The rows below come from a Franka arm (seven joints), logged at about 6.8 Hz.
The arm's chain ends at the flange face. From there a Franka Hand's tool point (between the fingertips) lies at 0.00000 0.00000 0.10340 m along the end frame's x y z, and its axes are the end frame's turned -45 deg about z.
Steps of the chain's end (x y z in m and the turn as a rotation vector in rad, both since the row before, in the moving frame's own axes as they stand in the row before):
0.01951 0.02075 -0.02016 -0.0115 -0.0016 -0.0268
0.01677 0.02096 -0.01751 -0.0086 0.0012 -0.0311
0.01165 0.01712 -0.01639 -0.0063 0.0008 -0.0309
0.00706 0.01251 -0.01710 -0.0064 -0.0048 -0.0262
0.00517 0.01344 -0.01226 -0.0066 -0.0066 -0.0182
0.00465 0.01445 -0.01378 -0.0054 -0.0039 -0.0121
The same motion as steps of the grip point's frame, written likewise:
-0.00182 0.02920 -0.02017 -0.0070 -0.0093 -0.0268
-0.00349 0.02740 -0.01751 -0.0069 -0.0052 -0.0311
-0.00426 0.02087 -0.01639 -0.0050 -0.0039 -0.0309
-0.00467 0.01397 -0.01710 -0.0011 -0.0079 -0.0262
-0.00681 0.01317 -0.01226 0.0000 -0.0093 -0.0182
-0.00761 0.01362 -0.01378 -0.0011 -0.0066 -0.0121

